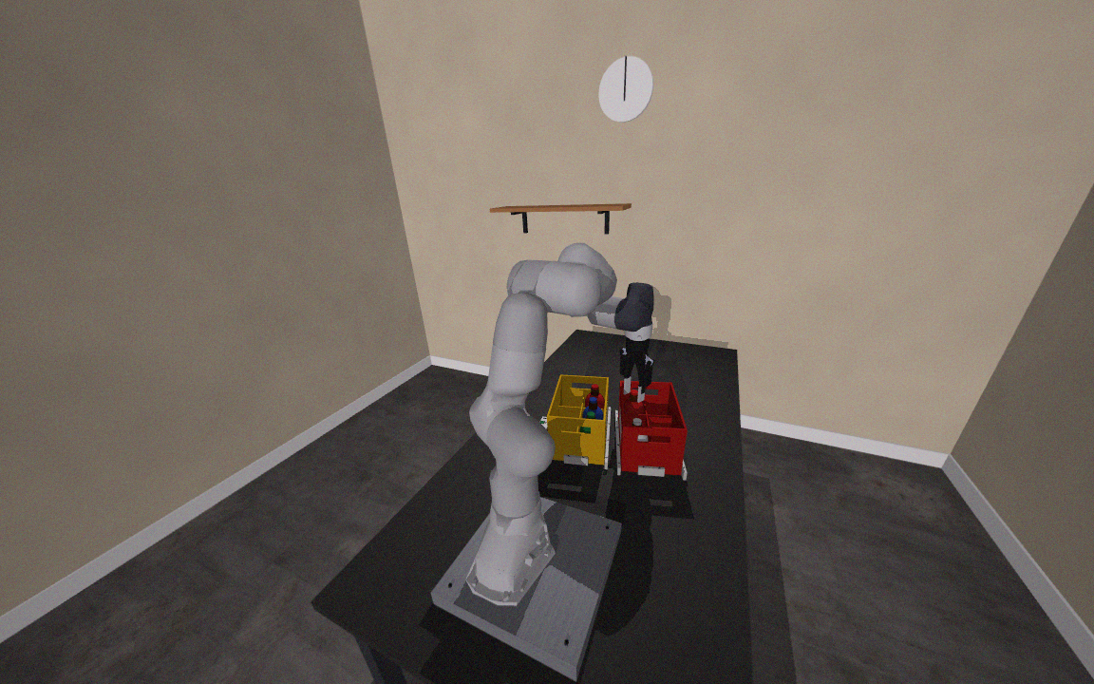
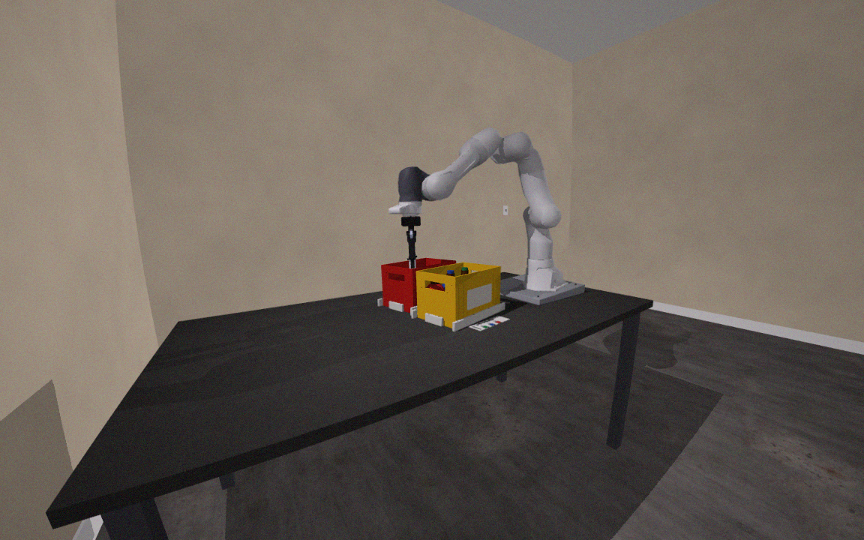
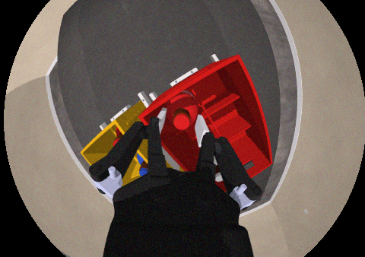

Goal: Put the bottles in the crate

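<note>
The red crate lies 7 cm behind my hand, 7 cm to the right of it and 9 cm below it. The rest, counted from my hand: white-capped bottle: 17 cm behind, 4 cm to the right, 8 cm below; yellow crate: 11 cm behind, 16 cm to the left, 9 cm below; blue-labelled bottle: 10 cm behind, 12 cm to the left, 8 cm below.
</note>
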